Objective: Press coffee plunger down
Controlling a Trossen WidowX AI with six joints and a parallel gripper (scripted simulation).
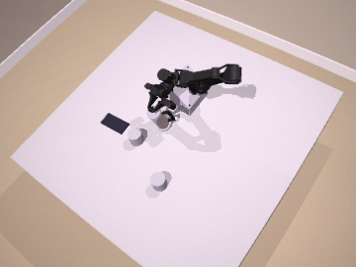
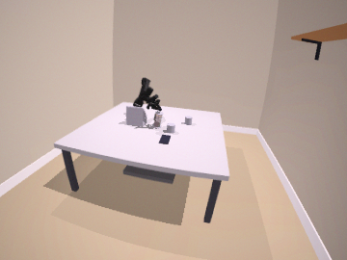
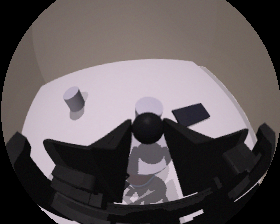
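Right now the coffee press is 80 mm below my gripper tip, 40 mm behind it and 20 mm to the left of it.
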